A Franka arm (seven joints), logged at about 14 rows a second.
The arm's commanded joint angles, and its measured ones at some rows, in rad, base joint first. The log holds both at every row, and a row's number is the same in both.
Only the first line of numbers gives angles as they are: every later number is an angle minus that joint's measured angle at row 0.
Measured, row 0:
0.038 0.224 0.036 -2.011 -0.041 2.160 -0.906
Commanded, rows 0 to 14:
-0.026 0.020 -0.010 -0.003 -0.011 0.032 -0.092
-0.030 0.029 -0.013 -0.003 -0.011 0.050 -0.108
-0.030 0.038 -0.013 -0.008 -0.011 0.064 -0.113
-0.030 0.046 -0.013 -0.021 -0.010 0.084 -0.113
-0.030 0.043 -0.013 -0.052 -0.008 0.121 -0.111
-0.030 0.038 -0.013 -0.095 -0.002 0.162 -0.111
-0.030 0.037 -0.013 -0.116 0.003 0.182 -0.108
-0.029 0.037 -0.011 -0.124 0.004 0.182 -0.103
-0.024 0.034 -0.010 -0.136 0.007 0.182 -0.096
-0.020 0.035 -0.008 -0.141 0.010 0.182 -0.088
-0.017 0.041 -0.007 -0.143 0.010 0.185 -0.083
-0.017 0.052 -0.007 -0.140 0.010 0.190 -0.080
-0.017 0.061 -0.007 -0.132 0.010 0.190 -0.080
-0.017 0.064 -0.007 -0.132 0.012 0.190 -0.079
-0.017 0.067 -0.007 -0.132 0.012 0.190 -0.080
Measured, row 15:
-0.019 0.062 -0.006 -0.125 0.002 0.169 -0.087
